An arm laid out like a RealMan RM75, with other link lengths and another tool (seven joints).
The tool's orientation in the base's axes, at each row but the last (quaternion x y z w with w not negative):
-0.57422 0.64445 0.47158 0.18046
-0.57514 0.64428 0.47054 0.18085
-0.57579 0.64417 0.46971 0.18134
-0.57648 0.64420 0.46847 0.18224
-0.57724 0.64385 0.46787 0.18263
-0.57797 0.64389 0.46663 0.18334
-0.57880 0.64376 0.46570 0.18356
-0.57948 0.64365 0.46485 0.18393
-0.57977 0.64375 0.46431 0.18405
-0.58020 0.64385 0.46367 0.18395
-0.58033 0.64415 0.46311 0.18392
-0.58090 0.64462 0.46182 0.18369
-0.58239 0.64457 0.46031 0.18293
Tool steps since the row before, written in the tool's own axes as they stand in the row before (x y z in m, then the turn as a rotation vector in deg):
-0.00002 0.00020 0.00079 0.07 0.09 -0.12
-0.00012 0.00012 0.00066 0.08 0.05 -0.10
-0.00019 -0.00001 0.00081 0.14 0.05 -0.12
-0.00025 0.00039 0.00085 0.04 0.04 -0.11
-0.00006 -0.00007 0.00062 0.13 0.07 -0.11
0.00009 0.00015 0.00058 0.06 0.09 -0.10
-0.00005 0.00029 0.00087 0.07 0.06 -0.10
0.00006 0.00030 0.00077 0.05 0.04 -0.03
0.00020 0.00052 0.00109 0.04 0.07 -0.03
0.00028 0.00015 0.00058 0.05 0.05 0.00
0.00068 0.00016 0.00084 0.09 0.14 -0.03
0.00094 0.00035 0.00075 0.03 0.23 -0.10
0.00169 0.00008 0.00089 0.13 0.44 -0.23
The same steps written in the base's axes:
-0.00042 0.00063 -0.00029 -0.06 -0.15 0.04
-0.00028 0.00059 -0.00018 -0.04 -0.13 0.01
-0.00019 0.00077 -0.00026 -0.05 -0.18 -0.03
-0.00055 0.00079 -0.00007 -0.01 -0.12 0.04
-0.00011 0.00055 -0.00029 -0.07 -0.17 -0.02
-0.00034 0.00040 -0.00030 -0.07 -0.12 0.04
-0.00052 0.00071 -0.00028 -0.04 -0.13 0.02
-0.00052 0.00056 -0.00032 -0.04 -0.06 -0.01
-0.00086 0.00072 -0.00050 -0.07 -0.05 0.01
-0.00038 0.00029 -0.00045 -0.06 -0.03 -0.02
-0.00058 0.00027 -0.00089 -0.14 -0.09 0.00
-0.00079 0.00003 -0.00097 -0.19 -0.12 0.12
-0.00077 -0.00027 -0.00173 -0.37 -0.31 0.18

